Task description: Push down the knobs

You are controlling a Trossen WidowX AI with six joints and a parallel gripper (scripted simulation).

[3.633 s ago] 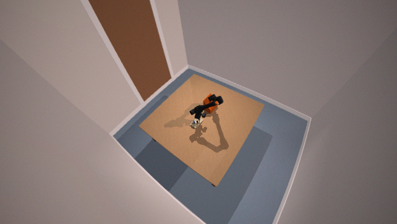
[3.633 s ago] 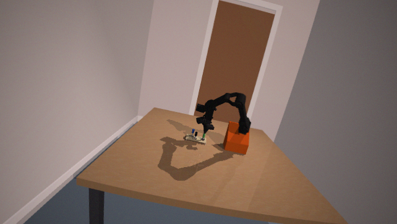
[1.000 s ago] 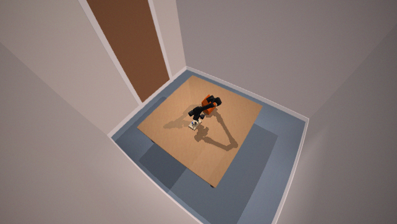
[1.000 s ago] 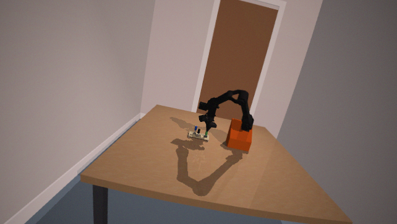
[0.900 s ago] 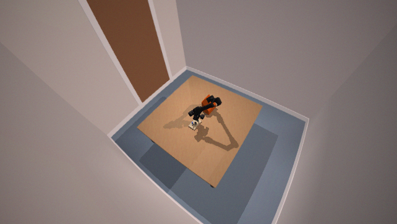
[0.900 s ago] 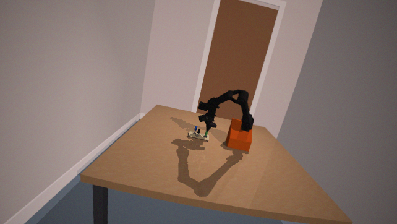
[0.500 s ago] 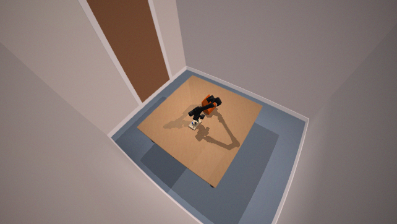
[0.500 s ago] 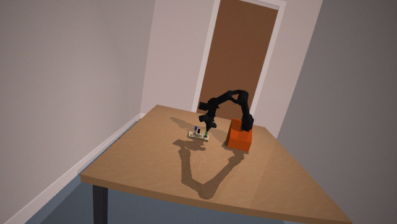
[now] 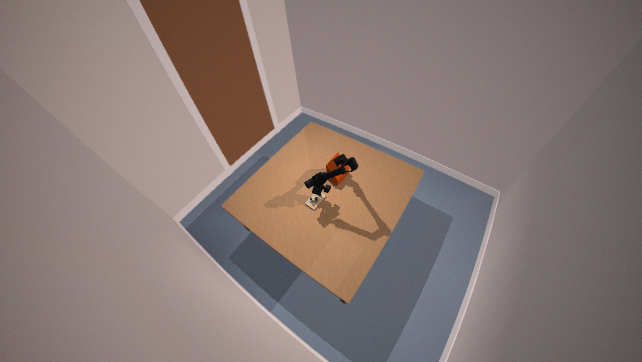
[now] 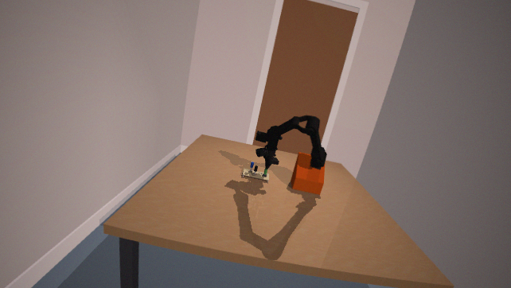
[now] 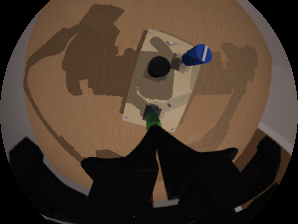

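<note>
Now: gripper tip 20 mm above the green knob. From my gripper tip the other things lie so: blue knob: 90 mm ahead, 10 mm to the right, 10 mm above.
</note>
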